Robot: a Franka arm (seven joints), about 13 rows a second.
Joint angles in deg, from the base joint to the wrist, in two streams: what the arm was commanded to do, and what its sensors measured. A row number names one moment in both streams.
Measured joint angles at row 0:
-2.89 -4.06 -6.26 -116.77 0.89 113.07 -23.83
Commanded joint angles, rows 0 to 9:
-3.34 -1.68 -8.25 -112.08 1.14 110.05 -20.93
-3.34 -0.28 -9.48 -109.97 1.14 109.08 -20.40
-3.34 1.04 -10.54 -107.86 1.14 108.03 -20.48
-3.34 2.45 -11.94 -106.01 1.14 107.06 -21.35
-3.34 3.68 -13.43 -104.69 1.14 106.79 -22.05
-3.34 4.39 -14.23 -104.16 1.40 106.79 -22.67
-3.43 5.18 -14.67 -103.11 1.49 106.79 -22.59
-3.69 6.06 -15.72 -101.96 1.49 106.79 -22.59
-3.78 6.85 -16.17 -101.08 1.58 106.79 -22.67
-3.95 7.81 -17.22 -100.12 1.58 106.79 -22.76
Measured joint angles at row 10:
-3.27 5.17 -16.06 -104.28 0.88 108.82 -21.92
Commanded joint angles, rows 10 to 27:
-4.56 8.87 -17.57 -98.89 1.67 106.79 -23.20
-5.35 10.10 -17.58 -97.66 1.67 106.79 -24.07
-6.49 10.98 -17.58 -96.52 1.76 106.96 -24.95
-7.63 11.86 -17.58 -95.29 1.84 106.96 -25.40
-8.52 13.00 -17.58 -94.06 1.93 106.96 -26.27
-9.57 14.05 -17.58 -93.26 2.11 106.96 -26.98
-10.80 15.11 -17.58 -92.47 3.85 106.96 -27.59
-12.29 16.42 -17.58 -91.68 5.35 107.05 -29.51
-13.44 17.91 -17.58 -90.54 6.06 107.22 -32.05
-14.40 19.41 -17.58 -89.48 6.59 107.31 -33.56
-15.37 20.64 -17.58 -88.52 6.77 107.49 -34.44
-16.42 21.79 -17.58 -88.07 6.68 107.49 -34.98
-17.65 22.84 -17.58 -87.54 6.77 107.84 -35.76
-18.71 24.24 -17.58 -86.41 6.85 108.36 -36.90
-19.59 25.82 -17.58 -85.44 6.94 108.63 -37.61
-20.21 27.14 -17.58 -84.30 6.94 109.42 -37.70
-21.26 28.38 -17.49 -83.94 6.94 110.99 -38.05
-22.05 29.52 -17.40 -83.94 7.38 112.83 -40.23
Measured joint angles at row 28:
-20.08 26.14 -17.87 -87.22 5.81 111.30 -37.11
